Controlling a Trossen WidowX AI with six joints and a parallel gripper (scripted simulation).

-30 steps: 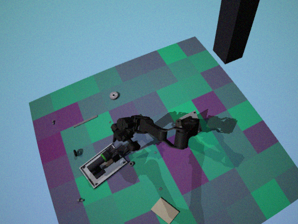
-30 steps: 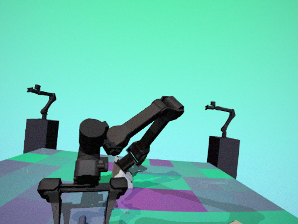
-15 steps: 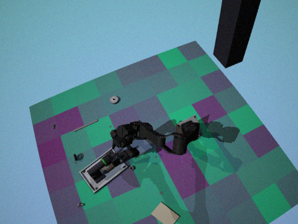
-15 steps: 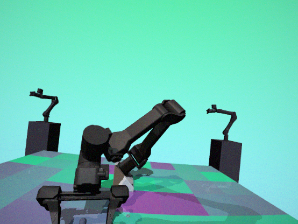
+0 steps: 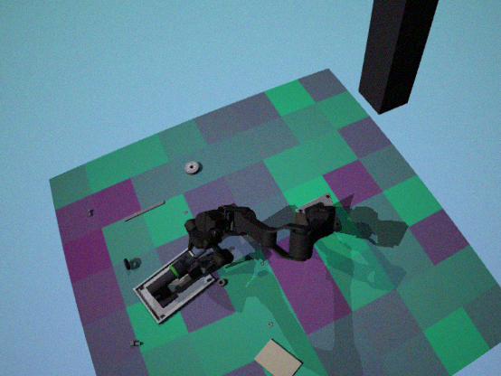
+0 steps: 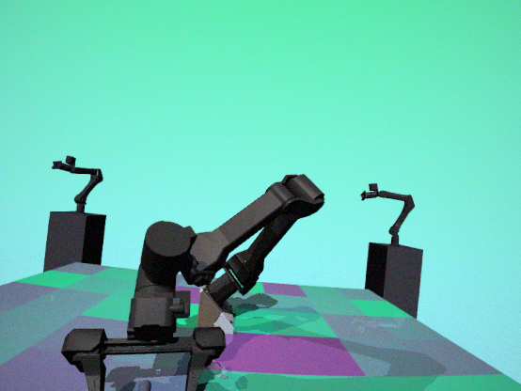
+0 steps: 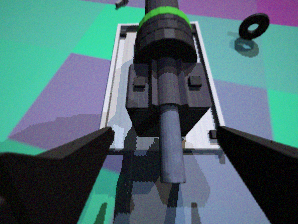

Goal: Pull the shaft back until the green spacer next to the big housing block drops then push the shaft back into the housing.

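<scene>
The shaft lies 5 cm ahead of my gripper tip, 1 cm to the left of it and 2 cm above it. Also, from my gripper tip: thin grey rod: 11 cm ahead, 29 cm to the right, 5 cm below; then grey washer: 12 cm behind, 38 cm to the right, 5 cm below; then green spacer: 8 cm ahead, 2 cm to the left, 2 cm above.
</scene>
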